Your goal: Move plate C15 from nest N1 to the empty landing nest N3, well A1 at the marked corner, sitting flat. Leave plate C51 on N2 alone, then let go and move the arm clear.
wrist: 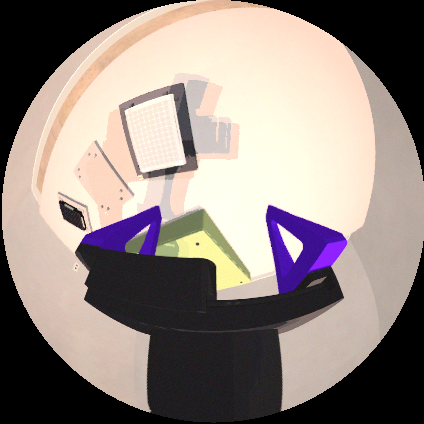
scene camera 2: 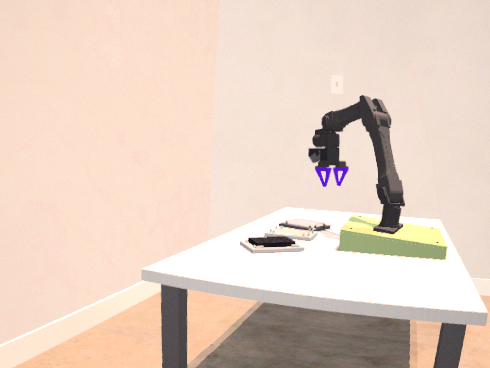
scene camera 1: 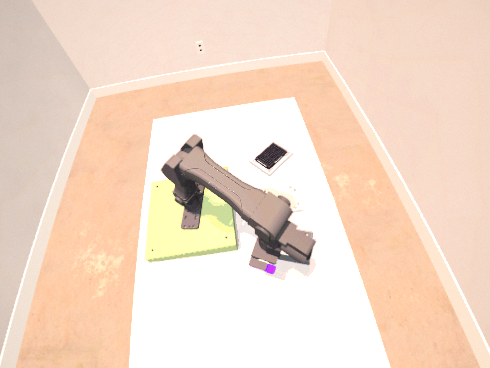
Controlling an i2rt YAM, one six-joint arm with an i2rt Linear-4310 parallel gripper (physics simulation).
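Observation:
My gripper is open and empty, fingers pointing down, high above the table; in scene camera 1 one purple finger shows. A white well plate lies in a dark nest, beyond the fingers in the wrist view and mostly hidden by the arm in scene camera 1. A black well plate sits in a pale nest. Between them is an empty pale nest with small pegs. Labels and corner marks are unreadable.
The arm stands on a yellow-green block beside the nests. The white table carries all of them. Arm shadows fall around the dark nest.

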